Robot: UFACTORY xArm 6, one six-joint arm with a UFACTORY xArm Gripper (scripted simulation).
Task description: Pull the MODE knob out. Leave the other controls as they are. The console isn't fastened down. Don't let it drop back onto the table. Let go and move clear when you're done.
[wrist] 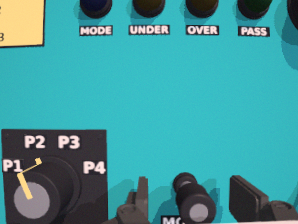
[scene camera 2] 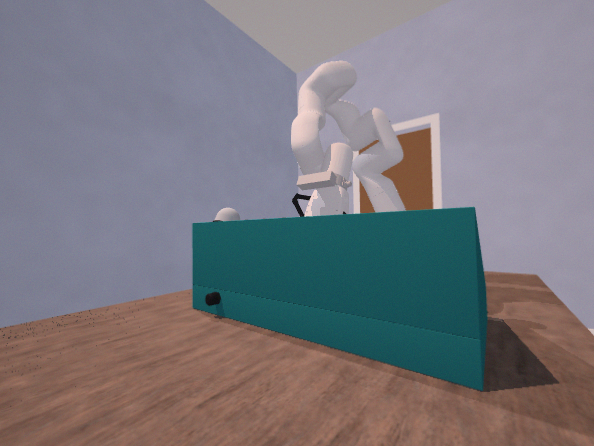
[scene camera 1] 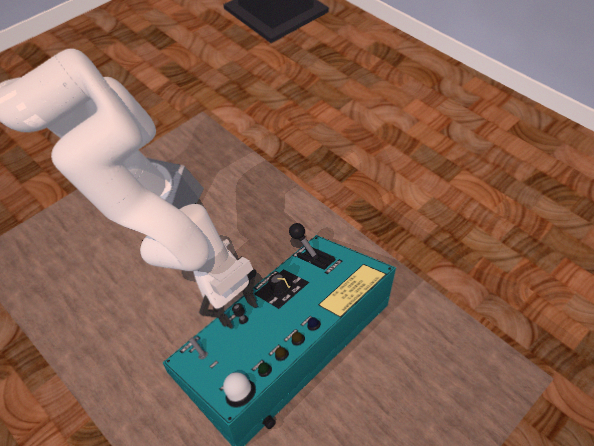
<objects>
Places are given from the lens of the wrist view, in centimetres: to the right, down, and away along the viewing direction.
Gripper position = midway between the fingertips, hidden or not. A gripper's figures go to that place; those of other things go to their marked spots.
my gripper [wrist: 188,193]: 3, 7, 14
teal console [wrist: 199,98]: 4, -1, 16
</objects>
